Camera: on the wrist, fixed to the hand. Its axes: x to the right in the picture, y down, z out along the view.
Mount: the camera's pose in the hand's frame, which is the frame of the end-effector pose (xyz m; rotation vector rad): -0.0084 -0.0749 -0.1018 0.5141 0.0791 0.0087
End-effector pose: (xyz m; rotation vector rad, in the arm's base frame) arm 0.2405 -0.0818 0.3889 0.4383 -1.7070 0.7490
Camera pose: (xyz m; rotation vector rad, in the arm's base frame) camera 0.3640 -0.0675 0.4131 0.7418 -1.4322 1.2006
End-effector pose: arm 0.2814 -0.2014 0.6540 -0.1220 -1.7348 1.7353
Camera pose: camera 0.3685 -0.1270 0.7081 0.0290 -1.1870 2.0928
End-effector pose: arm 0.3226 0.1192 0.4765 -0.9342 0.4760 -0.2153
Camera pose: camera 0.2681 0.0055 0.4889 -0.4221 0.4673 -0.3484
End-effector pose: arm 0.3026 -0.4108 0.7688 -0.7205 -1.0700 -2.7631
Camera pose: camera 0.2512 -0.4221 0.6536 -0.5326 -1.6518 -2.3192
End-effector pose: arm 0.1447 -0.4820 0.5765 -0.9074 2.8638 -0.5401
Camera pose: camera 0.1729 -0.5032 0.6982 -0.7905 2.5797 -1.2556
